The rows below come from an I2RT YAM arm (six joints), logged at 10 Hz.
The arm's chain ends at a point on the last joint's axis. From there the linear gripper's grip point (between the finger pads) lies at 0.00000 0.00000 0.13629 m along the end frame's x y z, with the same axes.
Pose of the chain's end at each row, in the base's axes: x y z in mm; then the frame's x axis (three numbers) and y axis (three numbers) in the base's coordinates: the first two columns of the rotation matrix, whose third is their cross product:
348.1 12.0 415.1 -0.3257 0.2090 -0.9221 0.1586 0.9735 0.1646
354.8 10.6 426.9 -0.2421 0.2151 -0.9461 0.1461 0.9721 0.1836
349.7 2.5 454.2 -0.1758 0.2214 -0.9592 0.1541 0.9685 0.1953
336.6 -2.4 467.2 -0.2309 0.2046 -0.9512 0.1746 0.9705 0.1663
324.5 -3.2 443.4 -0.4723 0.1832 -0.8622 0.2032 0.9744 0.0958
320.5 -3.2 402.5 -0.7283 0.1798 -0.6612 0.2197 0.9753 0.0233
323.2 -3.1 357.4 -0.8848 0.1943 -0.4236 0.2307 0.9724 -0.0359
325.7 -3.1 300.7 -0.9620 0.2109 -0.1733 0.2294 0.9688 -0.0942
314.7 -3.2 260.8 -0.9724 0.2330 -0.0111 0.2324 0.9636 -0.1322
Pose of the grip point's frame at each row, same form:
475.1 -0.6 367.4 -0.3257 0.2090 -0.9221 0.1586 0.9735 0.1646
485.5 -2.2 390.5 -0.2421 0.2151 -0.9461 0.1461 0.9721 0.1836
482.2 -13.0 426.3 -0.1758 0.2214 -0.9592 0.1541 0.9685 0.1953
467.1 -19.8 431.8 -0.2309 0.2046 -0.9512 0.1746 0.9705 0.1663
441.4 -20.9 375.6 -0.4723 0.1832 -0.8622 0.2032 0.9744 0.0958
409.0 -20.7 300.3 -0.7283 0.1798 -0.6612 0.2197 0.9753 0.0233
378.4 -20.7 234.0 -0.8848 0.1943 -0.4236 0.2307 0.9724 -0.0359
345.9 -20.9 167.1 -0.9620 0.2109 -0.1733 0.2294 0.9688 -0.0942
312.0 -21.1 125.7 -0.9724 0.2330 -0.0111 0.2324 0.9636 -0.1322

